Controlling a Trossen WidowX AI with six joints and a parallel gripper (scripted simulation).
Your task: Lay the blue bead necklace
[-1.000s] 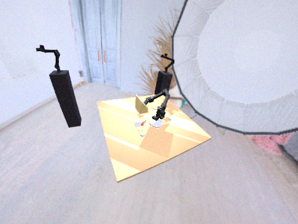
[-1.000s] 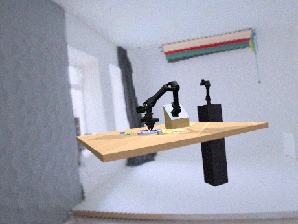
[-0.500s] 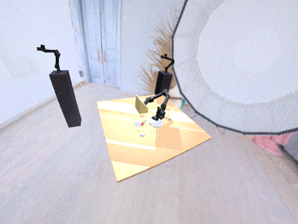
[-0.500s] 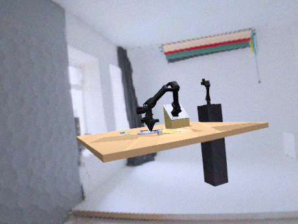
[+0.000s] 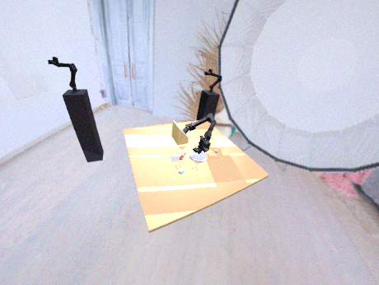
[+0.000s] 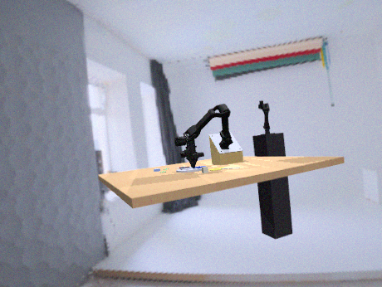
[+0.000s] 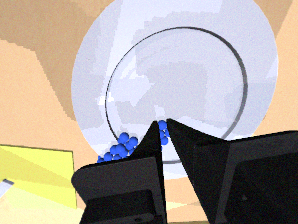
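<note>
The round bead board lies 2 cm to the right of my gripper tip, 1 cm below it and 1 cm ahead of it. Also, from my gripper tip: yellow flat piece: 14 cm to the left, 12 cm behind, 2 cm below; red-and-grey object: 20 cm to the right, 1 cm below, 1 cm behind; white cylinder: 22 cm to the left, 1 cm ahead.
</note>
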